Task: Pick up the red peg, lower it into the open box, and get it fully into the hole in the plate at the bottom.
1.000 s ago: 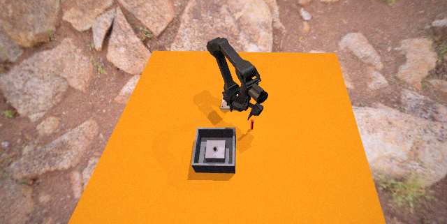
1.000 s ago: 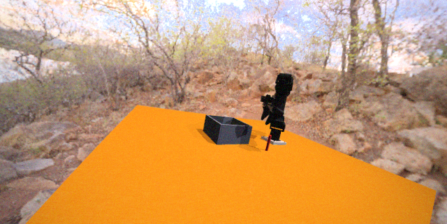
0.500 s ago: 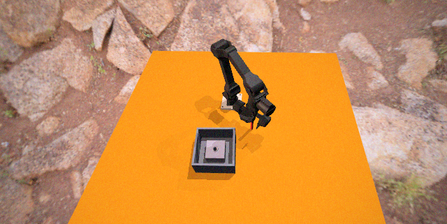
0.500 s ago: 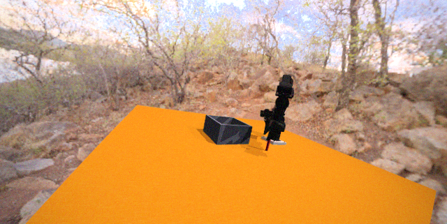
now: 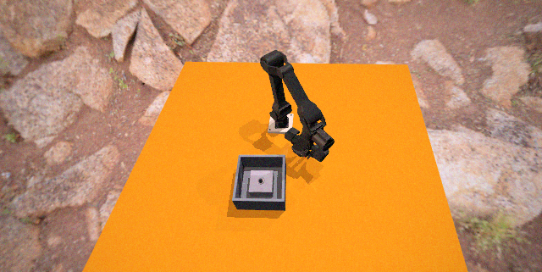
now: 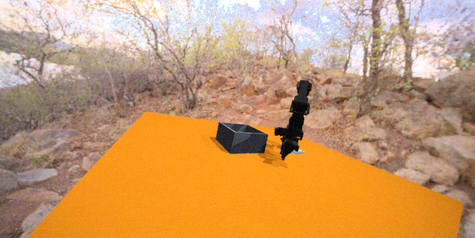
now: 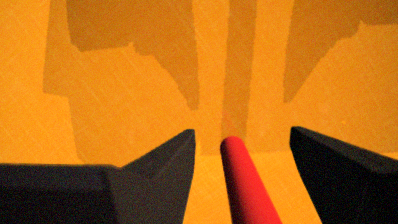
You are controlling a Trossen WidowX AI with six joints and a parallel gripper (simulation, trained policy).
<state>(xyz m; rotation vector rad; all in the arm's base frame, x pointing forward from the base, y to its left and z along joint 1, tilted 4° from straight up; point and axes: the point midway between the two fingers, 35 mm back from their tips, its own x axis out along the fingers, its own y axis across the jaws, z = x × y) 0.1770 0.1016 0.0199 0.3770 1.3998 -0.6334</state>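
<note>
Right now the grey plate is 170 mm to the right of my gripper tip, 140 mm ahead of it and 30 mm above it. Also, from my gripper tip: dark grey box 170 mm to the right, 140 mm ahead, 10 mm above; then red peg 20 mm above, 10 mm to the left, 10 mm behind.
</note>
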